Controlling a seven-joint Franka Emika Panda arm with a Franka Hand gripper.
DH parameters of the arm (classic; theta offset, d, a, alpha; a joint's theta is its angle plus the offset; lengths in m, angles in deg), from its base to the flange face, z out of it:
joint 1: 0 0.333 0 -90
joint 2: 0 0 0 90
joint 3: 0 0.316 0.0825 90
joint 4: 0 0 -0.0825 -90
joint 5: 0 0.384 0 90
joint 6: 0 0 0.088 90
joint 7: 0 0.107 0 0
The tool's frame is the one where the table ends.
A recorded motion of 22 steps. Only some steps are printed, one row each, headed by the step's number.
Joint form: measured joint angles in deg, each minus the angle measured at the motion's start. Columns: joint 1, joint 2, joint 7, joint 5, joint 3, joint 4, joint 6.
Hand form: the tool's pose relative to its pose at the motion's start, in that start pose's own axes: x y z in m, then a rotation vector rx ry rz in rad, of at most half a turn. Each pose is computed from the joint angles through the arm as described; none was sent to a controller.
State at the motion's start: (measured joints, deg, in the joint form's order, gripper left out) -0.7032 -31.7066 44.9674 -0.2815 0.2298 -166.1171 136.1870
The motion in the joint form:
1: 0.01 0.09 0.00 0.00 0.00 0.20 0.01
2: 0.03 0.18 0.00 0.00 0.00 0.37 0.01
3: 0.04 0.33 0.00 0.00 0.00 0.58 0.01
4: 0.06 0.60 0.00 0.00 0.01 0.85 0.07
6: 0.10 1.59 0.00 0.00 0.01 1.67 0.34
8: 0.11 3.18 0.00 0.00 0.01 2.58 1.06
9: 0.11 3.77 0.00 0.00 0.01 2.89 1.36
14: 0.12 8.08 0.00 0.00 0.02 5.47 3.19
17: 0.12 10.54 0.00 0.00 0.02 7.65 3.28
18: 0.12 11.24 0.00 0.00 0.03 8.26 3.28
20: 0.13 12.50 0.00 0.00 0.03 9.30 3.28
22: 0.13 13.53 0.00 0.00 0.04 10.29 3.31
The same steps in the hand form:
1: 0.0008 -0.0008 -0.0009 0.0015 0.0015 -0.0002
2: 0.0014 -0.0016 -0.0017 0.0025 0.0025 -0.0005
3: 0.0022 -0.0025 -0.0023 0.0032 0.0032 -0.0007
4: 0.0032 -0.0037 -0.0028 0.0039 0.0040 -0.0012
6: 0.0065 -0.0074 -0.0034 0.0052 0.0051 -0.0019
8: 0.0109 -0.0119 -0.0016 0.0058 0.0055 -0.0022
9: 0.0125 -0.0135 -0.0008 0.0061 0.0057 -0.0023
14: 0.0247 -0.0260 0.0047 0.0076 0.0067 -0.0028
17: 0.0335 -0.0348 0.0051 0.0054 0.0043 -0.0029
18: 0.0359 -0.0373 0.0054 0.0043 0.0031 -0.0031
20: 0.0400 -0.0415 0.0065 0.0017 0.0004 -0.0033
22: 0.0440 -0.0455 0.0065 0.0015 0.0002 -0.0035

